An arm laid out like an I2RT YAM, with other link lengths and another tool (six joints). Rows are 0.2 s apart.
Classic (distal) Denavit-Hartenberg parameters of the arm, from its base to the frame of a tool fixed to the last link. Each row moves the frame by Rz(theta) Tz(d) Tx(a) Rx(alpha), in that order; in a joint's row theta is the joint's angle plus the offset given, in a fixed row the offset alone. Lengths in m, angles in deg.
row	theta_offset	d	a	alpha
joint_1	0	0.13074	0.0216	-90
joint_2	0	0	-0.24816	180
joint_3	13.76	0	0.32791	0
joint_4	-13.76	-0.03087	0.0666	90
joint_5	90	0.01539	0	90
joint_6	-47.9	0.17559	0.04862	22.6
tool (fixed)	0	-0.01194	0	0
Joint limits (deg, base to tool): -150..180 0..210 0..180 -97..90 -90..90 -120..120
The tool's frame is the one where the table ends.
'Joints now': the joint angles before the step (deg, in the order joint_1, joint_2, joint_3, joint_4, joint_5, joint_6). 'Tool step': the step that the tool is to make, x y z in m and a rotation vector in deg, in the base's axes. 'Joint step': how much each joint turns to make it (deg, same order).
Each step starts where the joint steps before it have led.
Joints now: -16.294, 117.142, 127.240, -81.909, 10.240, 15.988
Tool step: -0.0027, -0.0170, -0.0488, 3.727, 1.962, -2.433
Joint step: -2.775, 0.011, -7.729, 4.658, -2.928, 0.526
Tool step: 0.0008, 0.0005, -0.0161, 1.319, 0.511, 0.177
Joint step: -0.282, -0.005, -2.522, 1.621, -1.158, -0.172
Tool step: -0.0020, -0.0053, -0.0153, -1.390, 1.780, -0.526
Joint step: -0.026, 0.454, -2.276, 1.507, 1.966, 0.039
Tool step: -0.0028, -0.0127, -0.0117, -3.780, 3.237, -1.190
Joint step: 0.001, 2.061, -0.017, 0.241, 4.786, 0.197
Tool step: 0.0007, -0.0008, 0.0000, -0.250, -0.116, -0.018
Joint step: -0.002, 0.048, -0.011, 0.256, 0.197, -0.023
